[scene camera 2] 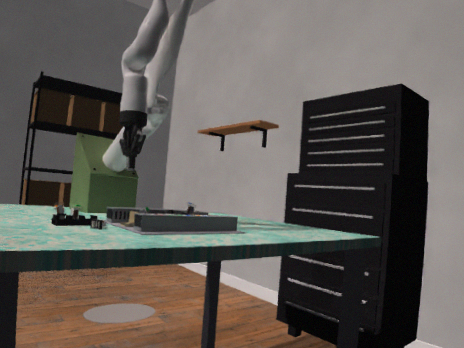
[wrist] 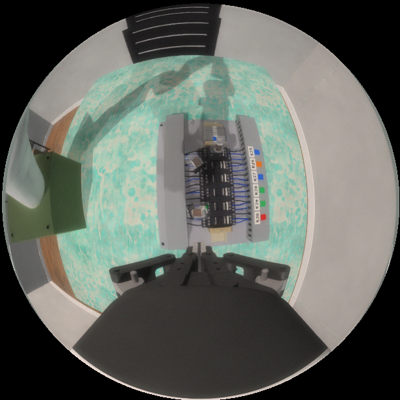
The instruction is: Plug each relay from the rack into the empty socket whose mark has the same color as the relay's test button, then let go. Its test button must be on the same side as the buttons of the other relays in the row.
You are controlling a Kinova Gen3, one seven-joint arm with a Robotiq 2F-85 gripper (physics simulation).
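Where they show: gripper, fingertip midpoint: (scene camera 2: 130,170); arm's base, link origin: (scene camera 2: 113,162).
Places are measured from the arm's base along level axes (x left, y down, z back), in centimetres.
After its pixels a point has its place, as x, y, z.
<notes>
My gripper (scene camera 2: 131,169) {4.1, 4.1, -39.7} (wrist: 199,249) is shut and empty, high above the grey panel (scene camera 2: 187,223) {18.7, 16.5, -50.8} (wrist: 172,200). In the wrist view, a black socket row (wrist: 218,190) runs down the panel beside marks K25 blue (wrist: 257,152), K26 orange, K27 blue, K28 green, K29 green and K30 red (wrist: 263,217). A clear relay (wrist: 218,148) with a blue button is at the K25 end. A second relay (wrist: 198,162) lies tilted at the row's left edge near K26. A third relay (wrist: 198,212), with green beside it, lies left of the row near K29. The rack (scene camera 2: 67,220) {-10.1, 17.6, -48.4} holds relays in the scene view.
A small dark block (scene camera 2: 97,224) {-3.1, 17.8, -51.4} is beside the rack. Grey ducts flank the sockets, with blue and black wires between. A green box (scene camera 2: 112,192) {0.6, 11.2, -4.3} (wrist: 45,195) stands near the arm. A black drawer cabinet (scene camera 2: 345,200) (wrist: 172,30) stands beyond the table (scene camera 2: 300,240) {47.3, 18.9, -58.8} (wrist: 120,150).
</notes>
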